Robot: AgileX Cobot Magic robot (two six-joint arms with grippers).
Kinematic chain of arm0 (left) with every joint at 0, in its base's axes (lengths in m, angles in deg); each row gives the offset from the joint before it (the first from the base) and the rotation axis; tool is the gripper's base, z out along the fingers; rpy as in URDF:
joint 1: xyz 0 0 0.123 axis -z
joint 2: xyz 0 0 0 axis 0.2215 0.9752 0
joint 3: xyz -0.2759 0.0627 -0.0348 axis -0.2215 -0.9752 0
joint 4: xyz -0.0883 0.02 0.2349 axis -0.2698 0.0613 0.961
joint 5: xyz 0 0 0 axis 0.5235 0.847 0.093
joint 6: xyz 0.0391 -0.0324 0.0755 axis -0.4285 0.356 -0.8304
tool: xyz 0 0 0 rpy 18.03 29.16 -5.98
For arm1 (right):
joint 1: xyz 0 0 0.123 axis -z
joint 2: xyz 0 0 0 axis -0.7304 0.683 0
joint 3: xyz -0.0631 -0.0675 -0.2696 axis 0.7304 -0.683 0
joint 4: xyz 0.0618 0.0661 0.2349 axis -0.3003 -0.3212 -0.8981
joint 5: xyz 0 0 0 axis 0.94 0.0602 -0.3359
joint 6: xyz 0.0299 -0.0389 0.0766 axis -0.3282 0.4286 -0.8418
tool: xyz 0 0 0 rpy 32.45 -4.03 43.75
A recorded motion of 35 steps. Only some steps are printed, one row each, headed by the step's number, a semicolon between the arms.
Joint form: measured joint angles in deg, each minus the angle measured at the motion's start. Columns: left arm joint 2, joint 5, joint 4, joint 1, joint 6, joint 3; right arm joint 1, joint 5, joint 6, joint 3, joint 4, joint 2.
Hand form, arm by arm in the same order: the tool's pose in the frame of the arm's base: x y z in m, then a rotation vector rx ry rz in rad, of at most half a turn. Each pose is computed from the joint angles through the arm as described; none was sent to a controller.
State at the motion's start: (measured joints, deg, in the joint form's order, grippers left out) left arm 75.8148 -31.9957 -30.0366 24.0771 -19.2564 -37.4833; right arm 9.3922 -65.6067 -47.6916 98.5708 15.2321 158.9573
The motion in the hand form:
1: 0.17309 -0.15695 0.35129 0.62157 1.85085 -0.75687; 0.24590 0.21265 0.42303 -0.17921 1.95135 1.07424
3: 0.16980 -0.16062 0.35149 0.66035 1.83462 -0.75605; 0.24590 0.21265 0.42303 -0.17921 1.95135 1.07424
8: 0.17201 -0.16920 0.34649 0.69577 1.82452 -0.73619; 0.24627 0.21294 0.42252 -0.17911 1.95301 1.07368
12: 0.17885 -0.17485 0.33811 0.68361 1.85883 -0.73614; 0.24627 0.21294 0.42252 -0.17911 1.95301 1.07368
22: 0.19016 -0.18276 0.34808 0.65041 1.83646 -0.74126; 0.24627 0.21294 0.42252 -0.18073 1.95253 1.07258
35: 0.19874 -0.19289 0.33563 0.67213 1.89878 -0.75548; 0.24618 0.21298 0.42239 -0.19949 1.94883 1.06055
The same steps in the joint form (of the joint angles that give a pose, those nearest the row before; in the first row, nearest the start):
1: 0.00 0.00 -0.27 0.41 -0.70 0.00; 0.00 0.00 0.00 0.00 0.00 0.00
3: 0.00 -0.14 -0.47 1.64 -2.18 0.00; 0.00 0.00 0.00 0.00 0.00 0.00
8: 1.68 -2.12 -0.88 3.44 -4.31 0.00; 0.00 0.00 0.00 0.00 0.00 0.09
12: 3.88 -2.91 -1.98 3.57 -4.53 0.00; 0.00 0.00 0.00 0.00 0.00 0.09
22: 6.43 -4.17 -2.95 3.57 -4.64 3.42; 0.00 0.00 0.10 0.00 0.00 0.09
35: 9.85 -2.56 -3.64 3.57 -4.63 4.25; 0.00 -0.10 1.16 0.00 0.00 0.09

